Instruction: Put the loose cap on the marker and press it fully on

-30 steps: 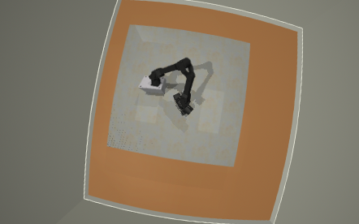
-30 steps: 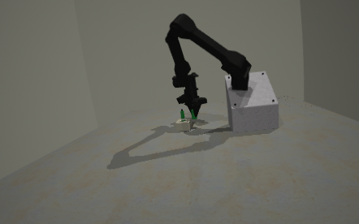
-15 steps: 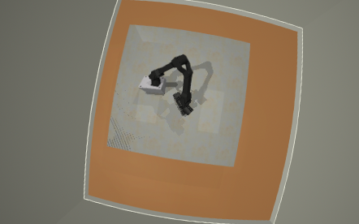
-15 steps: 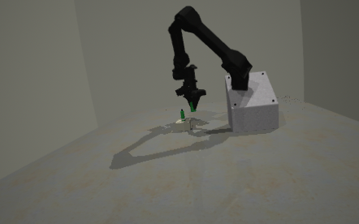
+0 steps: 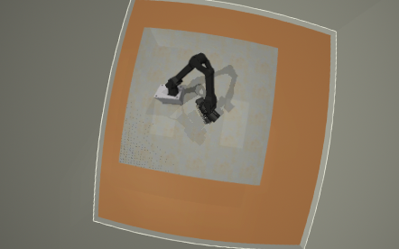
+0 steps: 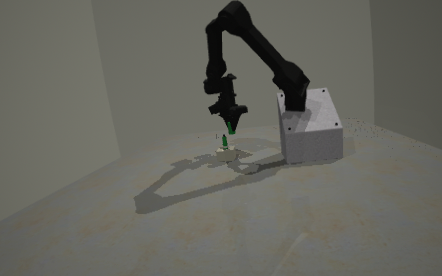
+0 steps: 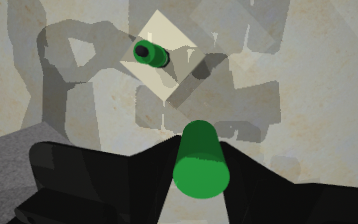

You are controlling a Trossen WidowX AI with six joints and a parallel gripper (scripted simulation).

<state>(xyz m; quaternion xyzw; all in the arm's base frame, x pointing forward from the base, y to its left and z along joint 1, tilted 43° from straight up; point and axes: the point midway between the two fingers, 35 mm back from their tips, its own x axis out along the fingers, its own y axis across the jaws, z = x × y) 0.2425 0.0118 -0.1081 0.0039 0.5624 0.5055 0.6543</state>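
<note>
The cream holder block lies 1 cm ahead of my gripper tip, 7 cm to the left of it and 7 cm below it. From my gripper tip the other things lie so: green cap 1 cm above.
</note>
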